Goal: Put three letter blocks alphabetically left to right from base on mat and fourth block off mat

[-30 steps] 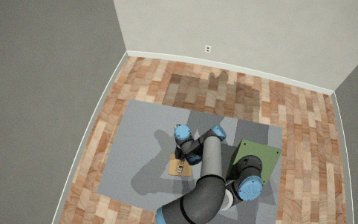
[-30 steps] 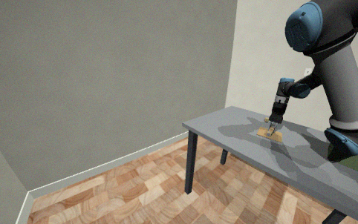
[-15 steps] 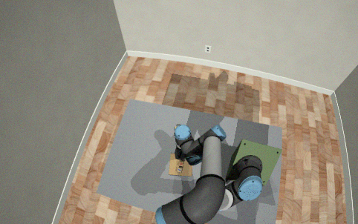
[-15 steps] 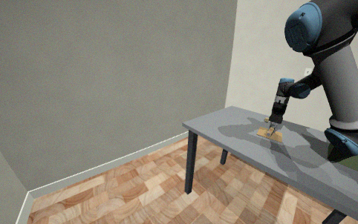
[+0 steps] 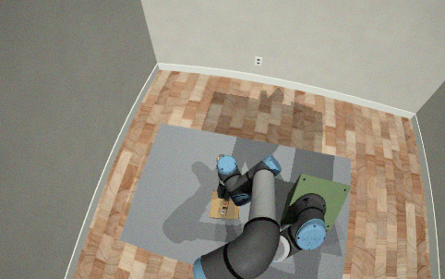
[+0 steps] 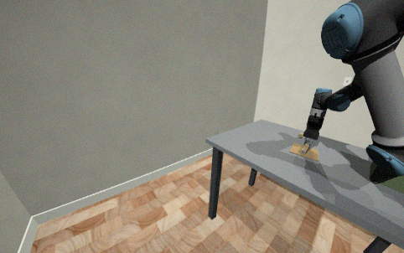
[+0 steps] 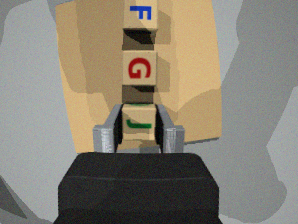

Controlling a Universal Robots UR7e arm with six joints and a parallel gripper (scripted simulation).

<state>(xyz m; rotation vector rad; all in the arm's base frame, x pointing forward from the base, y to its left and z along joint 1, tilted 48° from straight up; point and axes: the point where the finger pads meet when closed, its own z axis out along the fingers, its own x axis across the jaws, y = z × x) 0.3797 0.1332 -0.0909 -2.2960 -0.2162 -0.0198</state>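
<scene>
Now: the block 10 mm below my hand. The rest, counted from my hand: mat: 10 mm behind, 40 mm to the left, 20 mm below.
</scene>
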